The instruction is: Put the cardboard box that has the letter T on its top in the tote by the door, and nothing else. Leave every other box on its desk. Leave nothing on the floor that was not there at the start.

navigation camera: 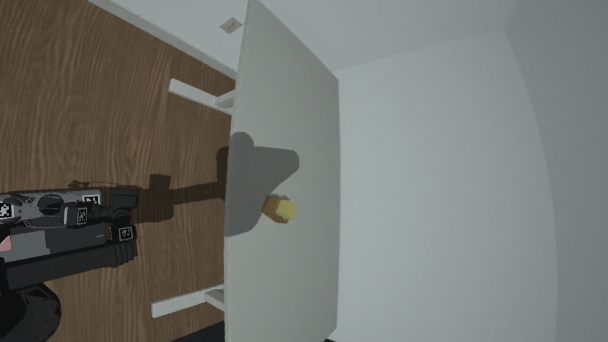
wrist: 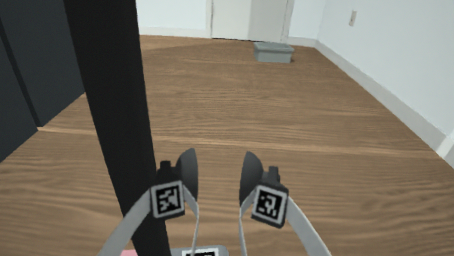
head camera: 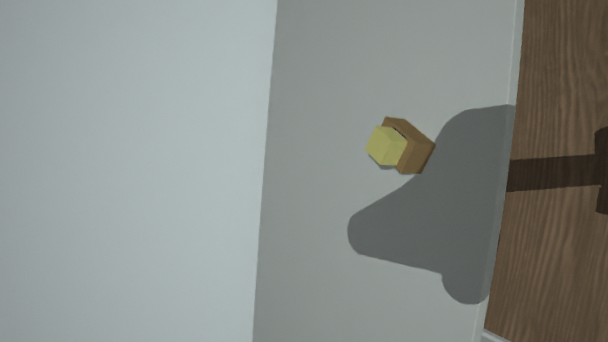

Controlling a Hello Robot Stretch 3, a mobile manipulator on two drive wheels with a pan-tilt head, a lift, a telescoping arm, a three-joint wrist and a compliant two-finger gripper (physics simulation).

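A brown cardboard box sits on the white desk. A yellow block rests on the box and covers much of its top. A thin dark mark shows beside the block in the head view, but no letter can be read. The grey tote stands on the floor in front of the door, far off in the wrist view. My gripper is open and empty, with floor showing between its fingers. It is well away from the tote.
Dark panels stand at the left of the wrist view, behind the robot's black mast. A wall with an outlet runs along the right. White desk feet stick out over the wooden floor. Shadows fall across the desk and floor.
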